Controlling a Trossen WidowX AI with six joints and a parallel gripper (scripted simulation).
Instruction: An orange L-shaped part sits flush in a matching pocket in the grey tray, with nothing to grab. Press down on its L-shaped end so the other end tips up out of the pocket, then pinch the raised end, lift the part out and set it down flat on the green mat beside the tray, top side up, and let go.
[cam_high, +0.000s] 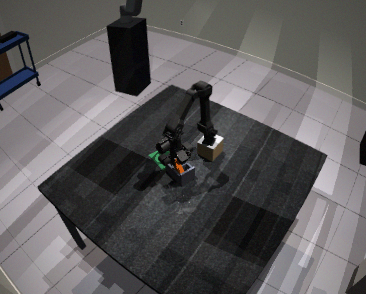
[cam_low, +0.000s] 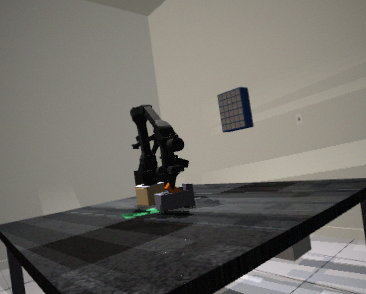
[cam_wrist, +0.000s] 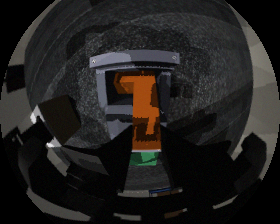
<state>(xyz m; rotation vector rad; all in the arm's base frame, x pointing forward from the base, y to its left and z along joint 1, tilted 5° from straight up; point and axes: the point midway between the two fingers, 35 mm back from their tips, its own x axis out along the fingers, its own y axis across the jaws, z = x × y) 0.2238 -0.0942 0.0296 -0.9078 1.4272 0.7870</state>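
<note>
Now: gripper tip 120 mm to the left of the green mat, 90 mm above it and 80 mm past it. From my gripper tip the other things lie so: orange L-shaped part: 40 mm to the left, 30 mm below.
</note>
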